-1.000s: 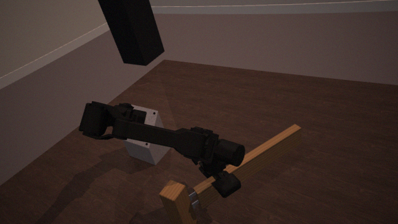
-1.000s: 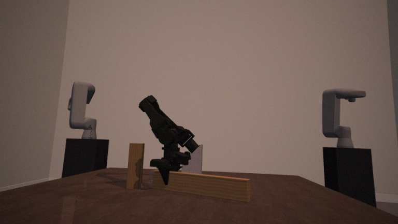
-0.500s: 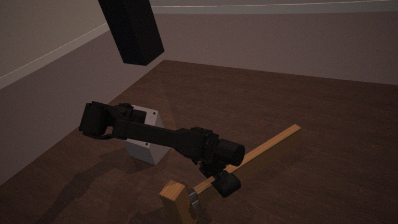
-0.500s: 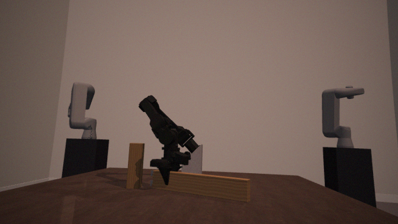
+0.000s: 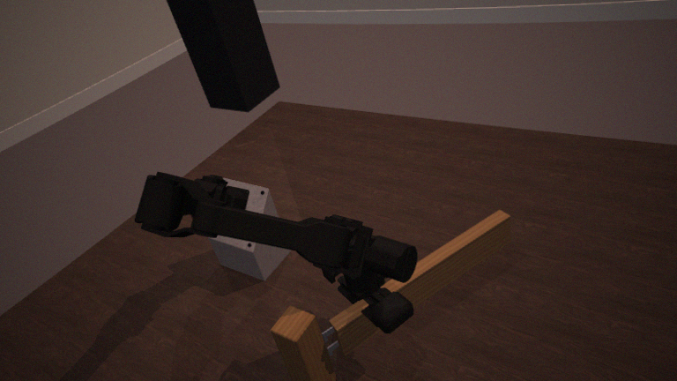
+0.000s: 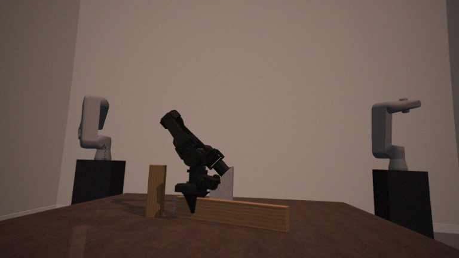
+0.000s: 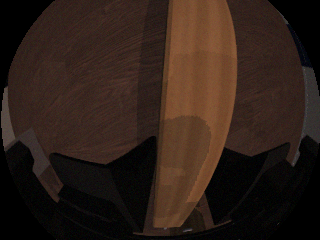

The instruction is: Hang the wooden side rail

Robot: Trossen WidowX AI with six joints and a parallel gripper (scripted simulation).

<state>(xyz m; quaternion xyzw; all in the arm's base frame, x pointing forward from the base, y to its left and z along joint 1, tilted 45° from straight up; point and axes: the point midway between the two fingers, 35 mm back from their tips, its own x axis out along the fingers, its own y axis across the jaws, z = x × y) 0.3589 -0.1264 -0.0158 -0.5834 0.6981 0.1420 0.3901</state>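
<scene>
Right now the headboard post is 15 cm to the right of my gripper tip, 6 cm above it and 3 cm behind it.
</scene>
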